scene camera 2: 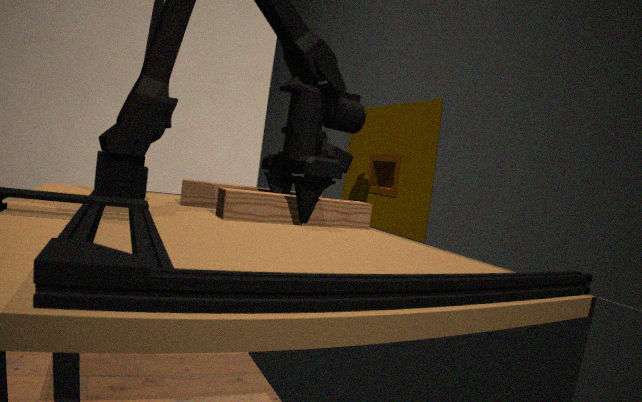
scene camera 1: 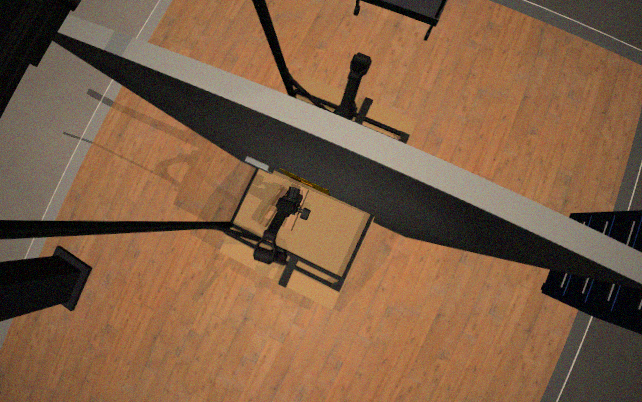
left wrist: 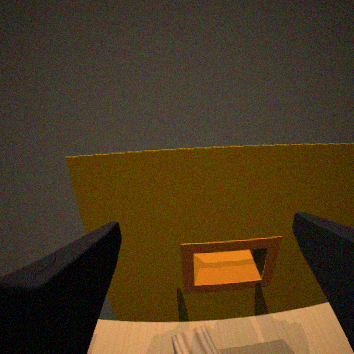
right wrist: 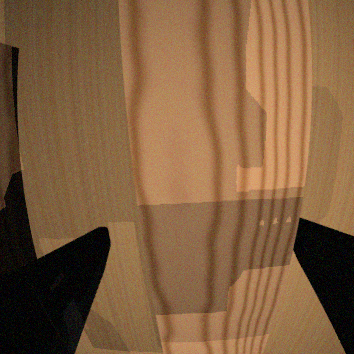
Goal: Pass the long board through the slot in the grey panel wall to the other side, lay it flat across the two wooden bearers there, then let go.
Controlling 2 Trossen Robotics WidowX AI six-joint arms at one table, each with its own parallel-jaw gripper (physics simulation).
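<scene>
A long striped wooden board (scene camera 2: pixel 345 212) (right wrist: pixel 175 150) lies on the table on the right arm's side of the grey panel wall (scene camera 1: pixel 320 135) (scene camera 2: pixel 525 125). My right gripper (scene camera 1: pixel 291 199) (scene camera 2: pixel 292 205) (right wrist: pixel 199 232) is open and low over it, a finger on each side, with no grip on it. My left gripper (left wrist: pixel 208 227) is open and empty, facing a yellow patch (left wrist: pixel 150 190) (scene camera 2: pixel 400 122) of the wall. The slot's brown frame (left wrist: pixel 187 270) (scene camera 2: pixel 384 191) sits low in this patch. A piece of striped wood (left wrist: pixel 195 342) shows at the bottom of the left wrist view; whether it is a bearer I cannot tell.
A second wooden piece (scene camera 2: pixel 197 193) (right wrist: pixel 7 125) lies to the left of the board. A black rail (scene camera 2: pixel 320 287) runs along the near table edge in scene camera 2. The wall stands at the table's far edge in scene camera 1.
</scene>
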